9 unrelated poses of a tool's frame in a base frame.
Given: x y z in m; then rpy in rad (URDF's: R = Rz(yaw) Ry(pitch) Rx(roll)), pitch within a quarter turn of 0, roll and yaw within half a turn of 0.
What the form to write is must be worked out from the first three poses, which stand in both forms.
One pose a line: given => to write
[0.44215 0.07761 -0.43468 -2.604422 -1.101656 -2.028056] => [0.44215 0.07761 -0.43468 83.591 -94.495 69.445]
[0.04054 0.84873 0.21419 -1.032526 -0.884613 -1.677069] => [0.04054 0.84873 0.21419 -84.605 12.197 -106.772]
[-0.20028 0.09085 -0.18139 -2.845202 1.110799 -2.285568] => [-0.20028 0.09085 -0.18139 -38.078 109.160 14.015]
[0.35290 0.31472 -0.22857 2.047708 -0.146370 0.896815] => [0.35290 0.31472 -0.22857 111.568 47.670 40.003]
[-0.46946 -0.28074 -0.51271 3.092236 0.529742 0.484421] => [-0.46946 -0.28074 -0.51271 159.697 40.591 -42.413]
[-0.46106 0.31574 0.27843 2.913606 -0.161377 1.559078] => [-0.46106 0.31574 0.27843 125.992 122.239 24.223]
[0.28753 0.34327 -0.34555 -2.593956 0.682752 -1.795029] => [0.28753 0.34327 -0.34555 -71.374 110.423 0.256]
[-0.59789 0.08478 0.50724 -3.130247 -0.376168 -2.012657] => [-0.59789 0.08478 0.50724 86.412 -136.146 17.192]
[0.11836 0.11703 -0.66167 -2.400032 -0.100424 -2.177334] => [0.11836 0.11703 -0.66167 -74.690 136.180 -57.107]
